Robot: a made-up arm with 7 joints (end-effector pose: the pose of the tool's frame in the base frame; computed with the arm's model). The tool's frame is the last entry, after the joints.
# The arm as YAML. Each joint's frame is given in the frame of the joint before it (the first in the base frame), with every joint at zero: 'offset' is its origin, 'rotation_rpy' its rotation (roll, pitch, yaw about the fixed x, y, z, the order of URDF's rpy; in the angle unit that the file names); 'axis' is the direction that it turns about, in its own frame. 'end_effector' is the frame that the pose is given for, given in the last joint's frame.
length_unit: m
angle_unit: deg
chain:
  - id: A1
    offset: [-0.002, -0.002, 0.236]
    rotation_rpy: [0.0, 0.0, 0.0]
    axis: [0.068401, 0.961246, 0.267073]
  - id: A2
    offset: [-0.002, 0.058, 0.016]
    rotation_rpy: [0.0, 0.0, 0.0]
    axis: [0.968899, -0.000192, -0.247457]
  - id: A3
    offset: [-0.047, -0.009, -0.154]
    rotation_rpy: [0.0, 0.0, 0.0]
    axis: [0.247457, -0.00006, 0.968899]
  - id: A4
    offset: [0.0, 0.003, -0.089]
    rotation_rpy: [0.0, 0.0, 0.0]
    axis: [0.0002, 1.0, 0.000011]
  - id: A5
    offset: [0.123, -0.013, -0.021]
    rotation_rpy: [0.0, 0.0, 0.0]
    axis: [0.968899, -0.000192, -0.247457]
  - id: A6
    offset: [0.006, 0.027, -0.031]
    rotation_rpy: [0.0, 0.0, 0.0]
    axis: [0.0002, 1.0, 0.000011]
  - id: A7
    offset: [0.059, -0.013, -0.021]
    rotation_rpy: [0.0, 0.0, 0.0]
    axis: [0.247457, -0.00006, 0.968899]
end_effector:
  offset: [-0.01, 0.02, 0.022]
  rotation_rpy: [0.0, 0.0, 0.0]
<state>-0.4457 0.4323 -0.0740 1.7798 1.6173 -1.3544 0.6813</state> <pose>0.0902 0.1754 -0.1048 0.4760 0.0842 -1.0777</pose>
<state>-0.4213 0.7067 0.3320 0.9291 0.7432 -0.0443 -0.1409</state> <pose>0.1964 0.3322 0.0226 1.1093 0.5987 0.0127</pose>
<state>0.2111 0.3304 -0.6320 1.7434 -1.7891 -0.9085 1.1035</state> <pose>-0.1872 0.1727 -0.0773 1.1454 0.5281 2.1521</pose>
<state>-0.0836 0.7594 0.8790 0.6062 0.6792 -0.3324 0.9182</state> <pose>0.0739 0.3709 0.0815 1.5577 -0.3562 1.2014</pose>
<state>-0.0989 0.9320 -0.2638 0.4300 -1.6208 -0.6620 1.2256</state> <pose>0.1185 0.2666 -0.0025 -0.2464 0.0106 1.7706</pose>
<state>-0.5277 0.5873 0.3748 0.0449 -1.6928 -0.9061 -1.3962</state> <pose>0.2356 0.2551 0.1121 -0.1348 -1.9698 -0.5601</pose>
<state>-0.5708 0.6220 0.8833 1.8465 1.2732 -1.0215 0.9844</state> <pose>0.1353 0.2573 -0.0621 0.7540 -0.0755 0.5570</pose>
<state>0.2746 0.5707 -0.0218 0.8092 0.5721 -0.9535 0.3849</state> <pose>-0.0299 0.2370 -0.0586 0.7981 0.0966 -0.3987</pose>
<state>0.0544 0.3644 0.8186 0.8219 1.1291 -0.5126 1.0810</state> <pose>-0.0011 0.2717 -0.0597 1.5325 0.0139 0.7334</pose>
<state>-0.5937 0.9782 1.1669 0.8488 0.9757 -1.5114 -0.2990</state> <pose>0.1271 0.3632 0.2045 1.6305 -0.7116 -0.2447</pose>
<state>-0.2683 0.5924 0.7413 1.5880 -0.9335 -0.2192 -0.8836</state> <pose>-0.0003 0.3022 -0.1249 -0.6814 -0.0173 0.7397</pose>
